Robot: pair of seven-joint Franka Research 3 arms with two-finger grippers.
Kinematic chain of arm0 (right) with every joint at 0, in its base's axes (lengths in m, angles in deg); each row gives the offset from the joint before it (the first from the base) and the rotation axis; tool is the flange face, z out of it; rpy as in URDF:
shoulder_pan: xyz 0 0 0.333 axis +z
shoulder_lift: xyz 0 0 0 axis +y
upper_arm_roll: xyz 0 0 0.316 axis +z
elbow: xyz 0.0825 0 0 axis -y
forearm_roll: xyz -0.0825 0 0.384 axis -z
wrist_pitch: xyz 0 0 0 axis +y
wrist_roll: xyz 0.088 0 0 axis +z
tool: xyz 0 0 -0.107 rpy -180 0 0
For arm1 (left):
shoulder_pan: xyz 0 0 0.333 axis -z
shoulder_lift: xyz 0 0 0 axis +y
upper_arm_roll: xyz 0 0 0.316 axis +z
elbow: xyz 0.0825 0 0 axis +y
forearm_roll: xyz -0.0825 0 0.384 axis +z
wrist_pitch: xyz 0 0 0 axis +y
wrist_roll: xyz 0.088 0 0 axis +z
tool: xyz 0 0 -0.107 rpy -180 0 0
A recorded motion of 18 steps. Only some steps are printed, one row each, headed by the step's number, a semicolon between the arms.
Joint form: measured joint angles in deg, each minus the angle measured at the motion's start. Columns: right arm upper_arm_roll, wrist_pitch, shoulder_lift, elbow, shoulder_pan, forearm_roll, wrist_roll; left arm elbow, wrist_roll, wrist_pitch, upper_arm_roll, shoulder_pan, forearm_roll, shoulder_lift.
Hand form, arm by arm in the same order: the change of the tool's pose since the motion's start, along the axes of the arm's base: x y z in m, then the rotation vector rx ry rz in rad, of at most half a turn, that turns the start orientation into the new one. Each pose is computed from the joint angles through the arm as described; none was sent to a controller.
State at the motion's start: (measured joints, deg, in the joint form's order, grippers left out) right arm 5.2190 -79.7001 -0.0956 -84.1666 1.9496 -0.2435 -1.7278; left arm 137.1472 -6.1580 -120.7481 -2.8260 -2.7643 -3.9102 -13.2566
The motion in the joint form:
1: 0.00 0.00 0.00 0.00 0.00 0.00 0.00; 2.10 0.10 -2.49 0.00 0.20 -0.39 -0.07
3: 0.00 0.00 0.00 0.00 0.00 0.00 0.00; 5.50 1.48 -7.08 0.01 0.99 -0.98 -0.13
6: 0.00 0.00 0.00 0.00 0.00 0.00 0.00; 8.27 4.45 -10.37 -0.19 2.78 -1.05 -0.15
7: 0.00 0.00 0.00 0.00 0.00 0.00 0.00; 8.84 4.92 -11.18 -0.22 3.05 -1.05 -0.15
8: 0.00 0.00 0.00 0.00 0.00 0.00 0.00; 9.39 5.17 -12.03 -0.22 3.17 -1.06 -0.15
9: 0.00 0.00 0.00 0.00 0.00 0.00 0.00; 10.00 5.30 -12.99 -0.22 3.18 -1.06 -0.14
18: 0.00 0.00 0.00 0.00 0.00 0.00 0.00; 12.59 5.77 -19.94 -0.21 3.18 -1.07 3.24
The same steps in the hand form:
1: 0.0000 0.0000 0.0000 0.0000 0.0000 0.0000; -0.0049 -0.0013 -0.0122 -0.0037 -0.0079 0.0046
3: 0.0000 0.0000 0.0000 0.0000 0.0000 0.0000; -0.0128 -0.0066 -0.0310 -0.0072 -0.0283 0.0261
6: 0.0000 0.0000 0.0000 0.0000 0.0000 0.0000; -0.0215 -0.0207 -0.0468 -0.0031 -0.0349 0.0476
7: 0.0000 0.0000 0.0000 0.0000 0.0000 0.0000; -0.0231 -0.0227 -0.0498 -0.0023 -0.0387 0.0514
8: 0.0000 0.0000 0.0000 0.0000 0.0000 0.0000; -0.0245 -0.0233 -0.0526 -0.0019 -0.0438 0.0547
9: 0.0000 0.0000 0.0000 0.0000 0.0000 0.0000; -0.0260 -0.0230 -0.0557 -0.0013 -0.0496 0.0577
18: 0.0000 0.0000 0.0000 0.0000 0.0000 0.0000; -0.0282 -0.0213 -0.0888 0.0019 -0.0663 0.0725

